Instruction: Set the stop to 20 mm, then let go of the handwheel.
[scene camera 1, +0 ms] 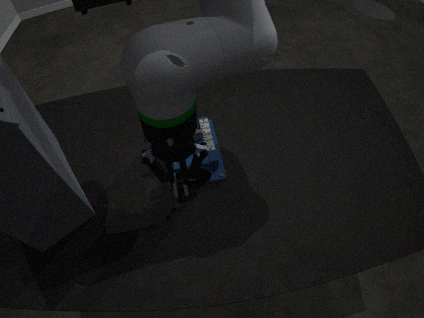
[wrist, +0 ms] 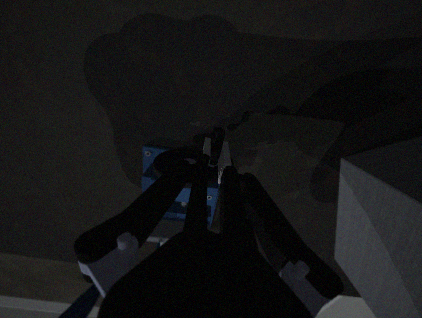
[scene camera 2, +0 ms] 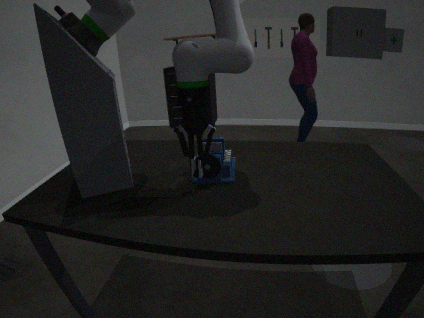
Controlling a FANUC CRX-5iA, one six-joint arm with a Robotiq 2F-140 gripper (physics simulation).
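Where they show: gripper, between the fingertips: (scene camera 1: 181, 191) (wrist: 214, 148) (scene camera 2: 197, 175); arm's base, origin of its link: (scene camera 2: 80, 43).
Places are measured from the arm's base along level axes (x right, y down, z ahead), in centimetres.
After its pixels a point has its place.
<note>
The blue fixture (scene camera 1: 218, 174) {x 0.0, y 52.2, z 54.0 cm} (scene camera 2: 231, 174) {x -3.3, y 52.3, z 54.2 cm} (wrist: 148, 167) {x -1.5, y 50.5, z 54.0 cm} stands on the dark table (scene camera 1: 320, 150) {x -6.5, y 53.2, z 84.5 cm} (scene camera 2: 310, 210) {x 13.3, y 53.2, z 81.4 cm}. Its white scale (scene camera 1: 207, 136) {x -8.8, y 47.7, z 51.6 cm} shows beside the arm in scene camera 1; its reading and the stop cannot be made out. The black handwheel (scene camera 1: 201, 174) {x 3.8, y 44.9, z 49.9 cm} (scene camera 2: 210, 166) {x 4.2, y 45.6, z 48.8 cm} (wrist: 172, 159) {x 3.8, y 46.1, z 50.0 cm} is at the fixture's near side. My gripper (scene camera 1: 180, 191) {x 6.3, y 48.3, z 44.8 cm} (scene camera 2: 197, 169) {x 6.3, y 48.3, z 44.8 cm} (wrist: 214, 148) {x 6.3, y 48.3, z 44.8 cm} points down at the wheel's rim, its light pads on either side of the dark crank handle (wrist: 218, 138) {x 8.6, y 45.6, z 45.2 cm}, shut on it. The fingers partly hide the wheel.
A tall grey slanted block (scene camera 1: 42, 190) {x 13.2, y 32.3, z 16.7 cm} (scene camera 2: 92, 120) {x 15.4, y 26.2, z 13.8 cm} (wrist: 375, 225) {x 3.0, y 45.0, z 15.5 cm} stands left of the gripper in the scene views. Behind its top is another arm part (scene camera 2: 112, 17) {x -3.0, y -6.9, z 14.1 cm}. A person (scene camera 2: 304, 60) stands beyond the table. A dark cabinet (scene camera 2: 170, 95) stands behind the arm.
</note>
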